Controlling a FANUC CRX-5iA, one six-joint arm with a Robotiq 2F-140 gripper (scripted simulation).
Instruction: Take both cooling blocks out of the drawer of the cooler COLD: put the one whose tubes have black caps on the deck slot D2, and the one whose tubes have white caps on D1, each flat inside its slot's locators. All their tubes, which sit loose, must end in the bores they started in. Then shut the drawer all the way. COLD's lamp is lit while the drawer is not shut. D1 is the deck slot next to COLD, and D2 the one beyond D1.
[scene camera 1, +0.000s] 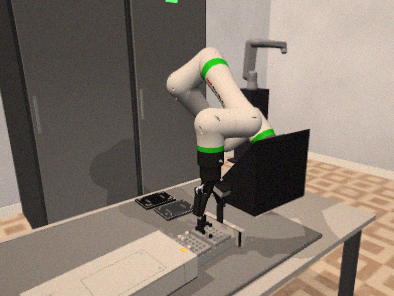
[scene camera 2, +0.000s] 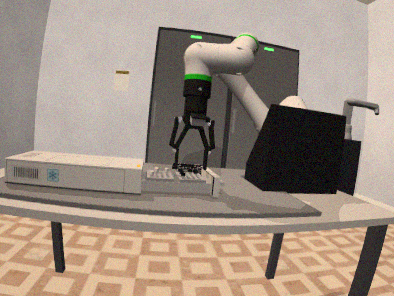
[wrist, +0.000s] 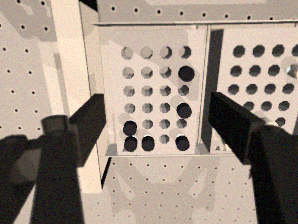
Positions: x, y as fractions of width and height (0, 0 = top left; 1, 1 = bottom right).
Scene:
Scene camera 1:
my gripper: 0.53, 0.77
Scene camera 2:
my gripper: 0.48, 0.57
cooler: 0.09, 0.57
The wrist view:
my gripper: 0.53, 0.48

